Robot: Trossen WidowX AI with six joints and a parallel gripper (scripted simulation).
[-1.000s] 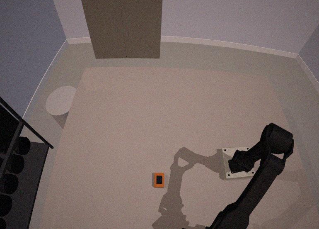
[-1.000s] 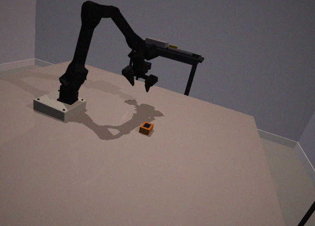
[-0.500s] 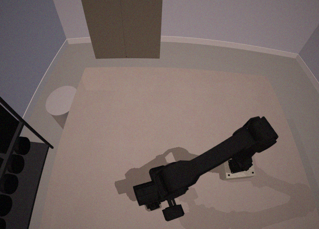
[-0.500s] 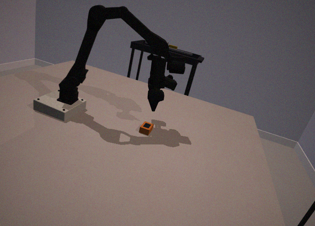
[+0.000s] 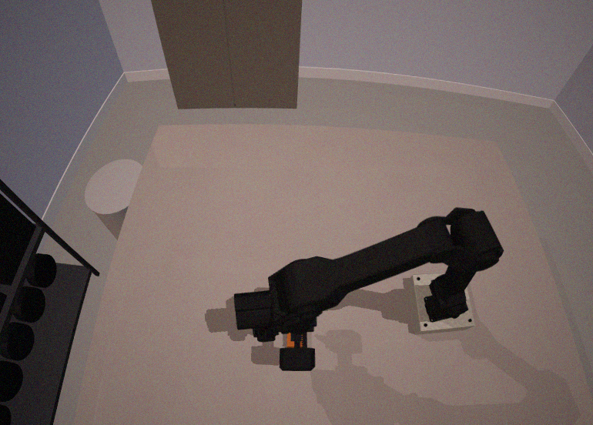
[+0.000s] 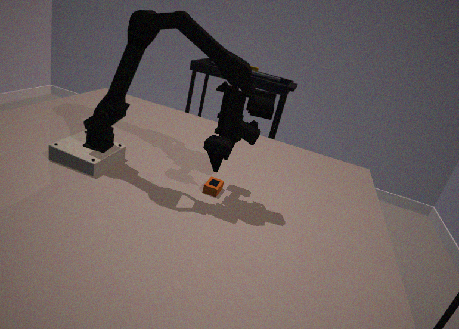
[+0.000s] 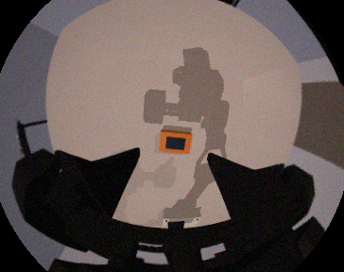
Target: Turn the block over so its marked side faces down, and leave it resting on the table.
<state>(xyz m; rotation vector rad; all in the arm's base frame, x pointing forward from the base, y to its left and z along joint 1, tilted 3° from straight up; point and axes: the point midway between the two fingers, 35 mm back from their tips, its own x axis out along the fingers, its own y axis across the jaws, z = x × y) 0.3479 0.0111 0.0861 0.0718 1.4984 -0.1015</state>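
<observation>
Now: gripper tip 6 cm above the orange block and 1 cm past it.
</observation>
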